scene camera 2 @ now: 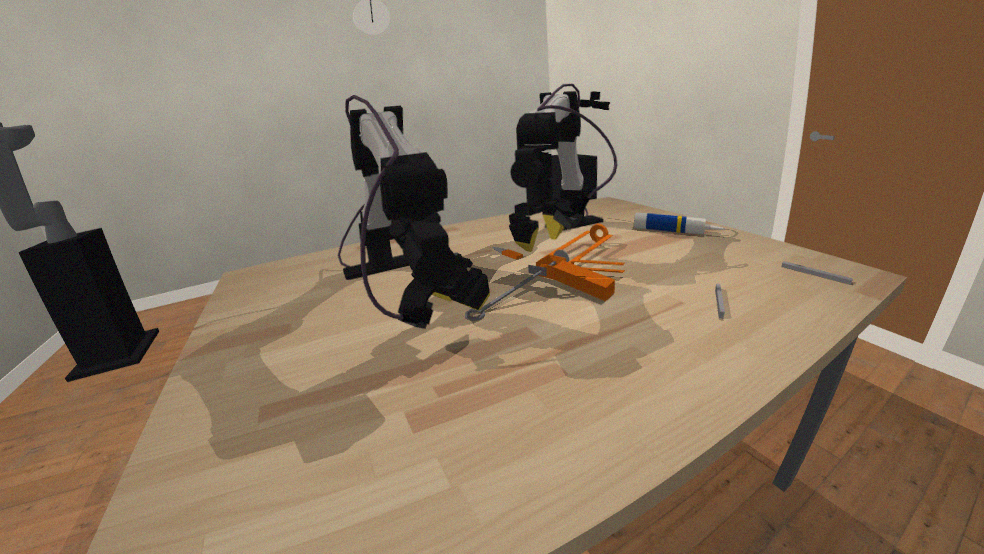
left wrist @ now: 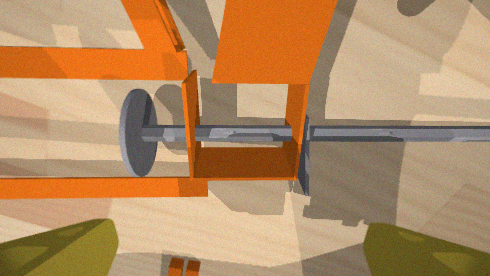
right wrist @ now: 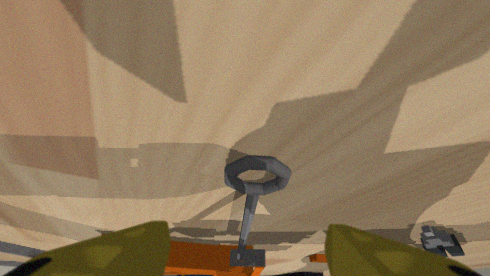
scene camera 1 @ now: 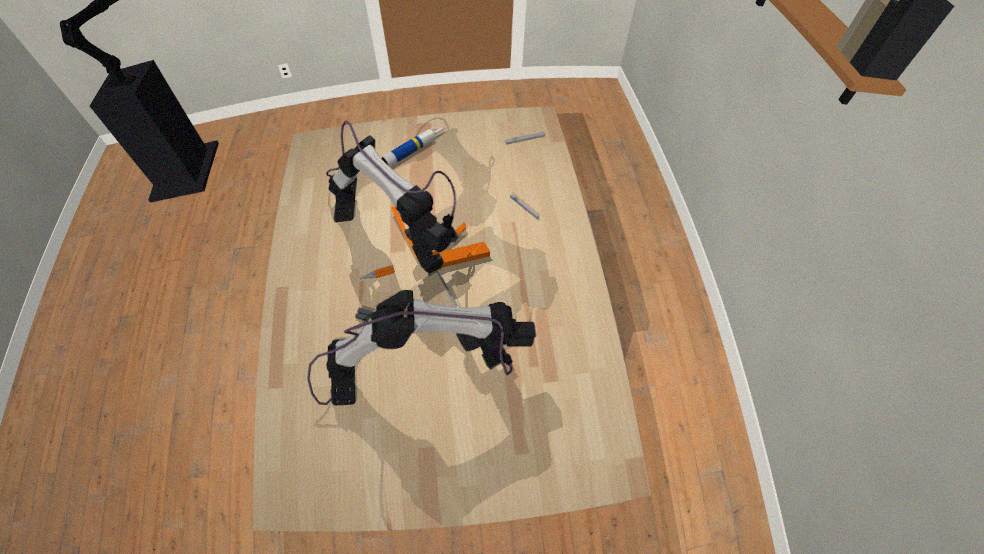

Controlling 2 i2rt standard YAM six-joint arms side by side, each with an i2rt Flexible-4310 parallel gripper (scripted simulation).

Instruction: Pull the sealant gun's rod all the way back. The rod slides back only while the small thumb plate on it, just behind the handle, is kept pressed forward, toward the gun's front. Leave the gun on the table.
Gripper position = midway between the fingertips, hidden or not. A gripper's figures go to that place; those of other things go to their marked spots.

The left gripper [scene camera 2: 541,245] is 0.87 m from the lens. The right gripper [scene camera 2: 465,302]: 0.67 m from the lens.
